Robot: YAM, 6 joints.
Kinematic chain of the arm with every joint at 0, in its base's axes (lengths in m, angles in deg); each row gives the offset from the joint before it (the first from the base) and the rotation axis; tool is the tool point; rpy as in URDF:
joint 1: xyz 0 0 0.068 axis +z
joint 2: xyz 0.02 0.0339 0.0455 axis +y
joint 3: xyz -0.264 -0.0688 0 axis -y
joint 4: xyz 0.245 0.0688 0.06 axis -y
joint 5: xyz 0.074 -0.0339 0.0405 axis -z
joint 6: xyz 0.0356 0 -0.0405 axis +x
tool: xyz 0 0 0 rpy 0 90 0
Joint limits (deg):
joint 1: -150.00..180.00
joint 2: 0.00..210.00
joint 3: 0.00..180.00
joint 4: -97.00..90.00
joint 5: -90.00..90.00
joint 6: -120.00..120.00
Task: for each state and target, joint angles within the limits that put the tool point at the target. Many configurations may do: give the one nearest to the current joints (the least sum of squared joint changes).
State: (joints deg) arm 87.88 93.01 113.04 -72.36 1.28 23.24
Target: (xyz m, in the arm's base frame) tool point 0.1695 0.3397 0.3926
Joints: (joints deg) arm 63.81 104.72 117.09 -65.25 3.49 23.24
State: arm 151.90 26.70 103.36 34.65 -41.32 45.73
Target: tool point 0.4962 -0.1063 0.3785
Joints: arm 170.32 8.56 127.84 36.91 -36.81 45.73
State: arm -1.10 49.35 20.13 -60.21 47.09 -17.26
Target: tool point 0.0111 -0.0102 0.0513
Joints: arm -2.64 86.40 0.00 -41.93 15.77 -17.26
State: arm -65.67 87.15 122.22 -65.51 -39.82 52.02
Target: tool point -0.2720 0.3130 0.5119
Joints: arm -46.21 34.32 164.95 -34.47 -34.72 52.02
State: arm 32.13 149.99 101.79 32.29 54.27 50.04
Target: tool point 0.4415 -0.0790 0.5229
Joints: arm -6.65 121.17 133.68 35.40 50.18 50.04
